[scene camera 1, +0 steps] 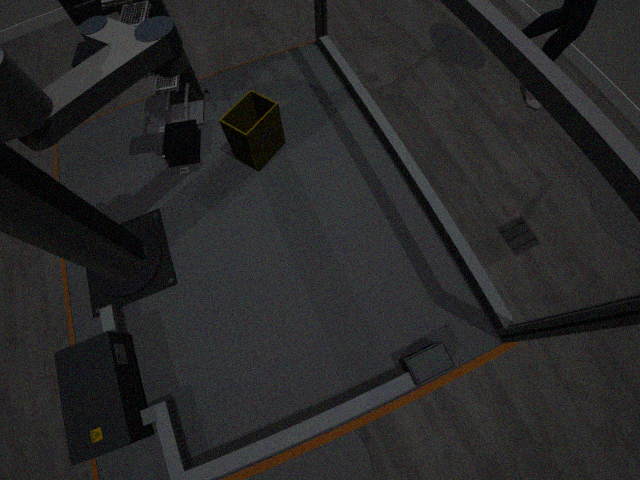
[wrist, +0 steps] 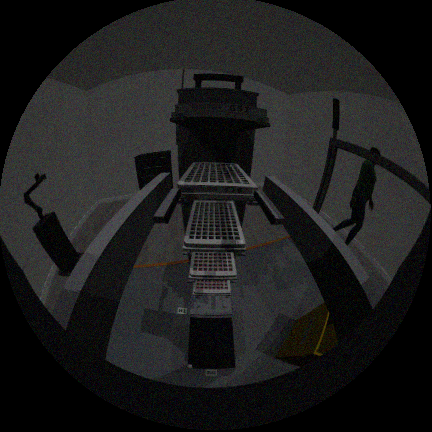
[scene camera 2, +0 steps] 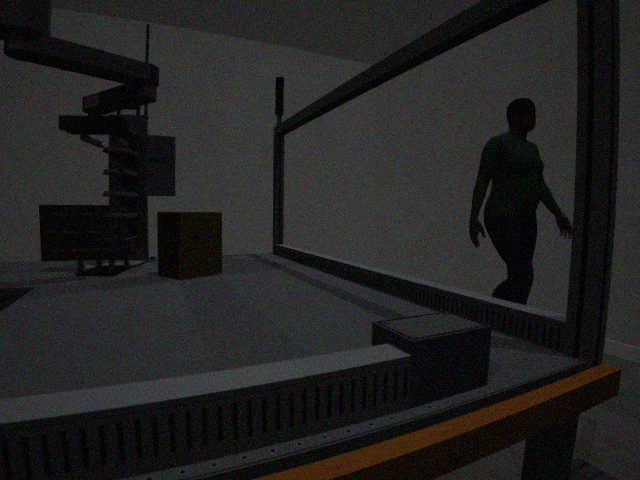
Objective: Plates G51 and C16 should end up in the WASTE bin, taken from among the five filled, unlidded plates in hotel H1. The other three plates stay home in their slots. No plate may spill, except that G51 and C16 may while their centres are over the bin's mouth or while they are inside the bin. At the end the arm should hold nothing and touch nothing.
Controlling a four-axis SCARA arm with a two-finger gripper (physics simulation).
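Pixels of known places: gripper, fingertip midpoint: (wrist: pixel 217 182) (scene camera 2: pixel 113 144); arm's base, link origin: (scene camera 1: pixel 129 261).
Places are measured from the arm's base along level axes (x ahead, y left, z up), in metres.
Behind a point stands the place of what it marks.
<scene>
Hotel H1 (wrist: pixel 217 145) @(x 0.368, y 0.598, z 0.474 m) (scene camera 2: pixel 118 178) @(x 0.333, y 0.608, z 0.341 m) is a dark upright rack. In the wrist view a pale gridded plate (wrist: pixel 216 173) @(x 0.343, y 0.520, z 0.442 m) lies level between and just ahead of the fingertips; its label is unreadable. Below it are more gridded plates, a large one (wrist: pixel 215 222) @(x 0.347, y 0.526, z 0.360 m) and two smaller-looking ones (wrist: pixel 213 263) @(x 0.339, y 0.502, z 0.284 m) (wrist: pixel 212 286) @(x 0.337, y 0.493, z 0.204 m) with reddish wells. A dark plate edge marked G51 (wrist: pixel 239 107) @(x 0.346, y 0.473, z 0.517 m) is above. C16 cannot be identified. My gripper (wrist: pixel 217 182) @(x 0.328, y 0.467, z 0.448 m) is shut to its narrow setting and holds nothing; contact is not discernible. The yellow-edged bin (scene camera 1: pixel 258 147) @(x 0.558, y 0.156, z 0.121 m) (scene camera 2: pixel 201 245) @(x 0.596, y 0.179, z 0.111 m) (wrist: pixel 306 334) @(x 0.525, y 0.273, z 0.143 m) stands upright, mouth up.
A black block (scene camera 1: pixel 181 143) @(x 0.305, y 0.341, z 0.073 m) (wrist: pixel 211 342) @(x 0.304, y 0.372, z 0.073 m) stands in front of the hotel's foot. The arm's link (scene camera 1: pixel 105 67) @(x 0.326, y 0.050, z 0.609 m) (scene camera 2: pixel 87 62) @(x 0.304, y 0.015, z 0.570 m) passes over the hotel side. A grey box (scene camera 1: pixel 429 363) @(x 0.747, y -0.668, z 0.088 m) (scene camera 2: pixel 431 356) @(x 0.717, y -0.705, z 0.067 m) stands at the near edge. A person (scene camera 2: pixel 514 196) (wrist: pixel 363 192) is beyond the frame rail.
</scene>
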